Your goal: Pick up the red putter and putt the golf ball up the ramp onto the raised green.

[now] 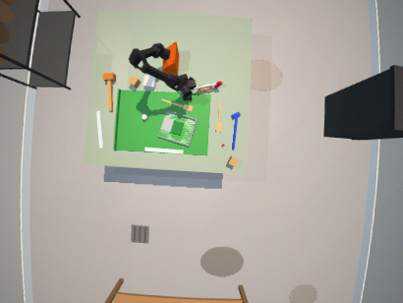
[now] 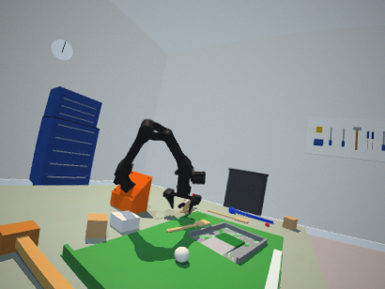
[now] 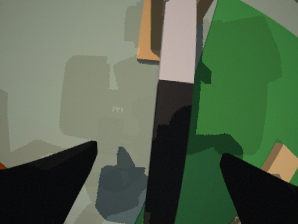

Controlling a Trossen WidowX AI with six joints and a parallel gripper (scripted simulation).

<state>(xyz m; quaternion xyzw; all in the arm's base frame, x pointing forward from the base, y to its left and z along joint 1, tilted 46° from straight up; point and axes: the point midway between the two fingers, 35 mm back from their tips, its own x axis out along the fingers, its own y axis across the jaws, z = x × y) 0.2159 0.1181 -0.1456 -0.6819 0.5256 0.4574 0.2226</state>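
My gripper tip is 31 cm to the left of the white block, 2 cm past it and 1 cm above it. From my gripper tip the other things lie so: white golf ball (30 cm to the right, 26 cm ahead, 1 cm below); then red putter (10 cm to the left, 5 cm behind, 3 cm above); then blue putter (41 cm to the left, 23 cm ahead, 2 cm below).
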